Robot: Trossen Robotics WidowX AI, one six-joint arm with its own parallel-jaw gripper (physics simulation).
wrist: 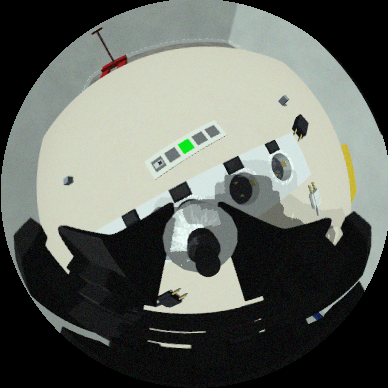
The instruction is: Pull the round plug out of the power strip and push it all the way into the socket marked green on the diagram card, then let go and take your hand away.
Scene:
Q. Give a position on a white power strip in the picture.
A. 255,175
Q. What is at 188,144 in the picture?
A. A diagram card.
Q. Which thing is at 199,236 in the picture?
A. A round plug.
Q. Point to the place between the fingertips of the gripper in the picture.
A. At 195,206

